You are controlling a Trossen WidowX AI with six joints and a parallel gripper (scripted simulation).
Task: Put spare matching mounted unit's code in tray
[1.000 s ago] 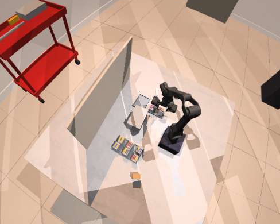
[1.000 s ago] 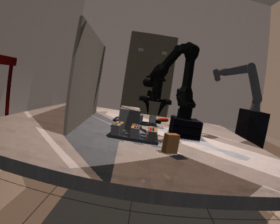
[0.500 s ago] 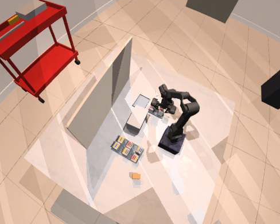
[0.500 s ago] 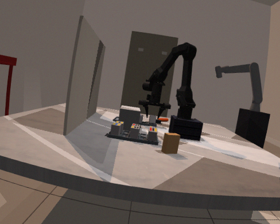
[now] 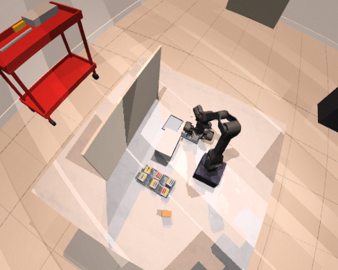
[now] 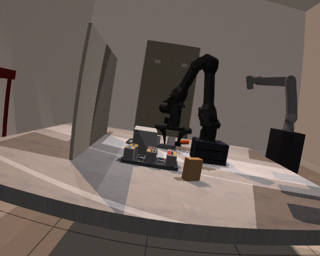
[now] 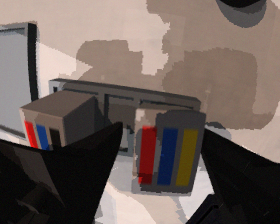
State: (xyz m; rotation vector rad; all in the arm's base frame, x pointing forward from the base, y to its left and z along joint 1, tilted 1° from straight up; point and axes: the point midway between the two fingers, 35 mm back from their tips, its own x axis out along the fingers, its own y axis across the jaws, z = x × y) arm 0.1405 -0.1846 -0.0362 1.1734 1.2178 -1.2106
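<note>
Right now my gripper tip is 40 mm short of the dark rack and 10 mm above it. Round my gripper tip: dark round puck: 50 mm behind, 130 mm to the right, 10 mm below; grey tray: 170 mm ahead, 20 mm to the right, 10 mm below; mounted unit: 140 mm ahead, 150 mm to the left, 30 mm above.
</note>
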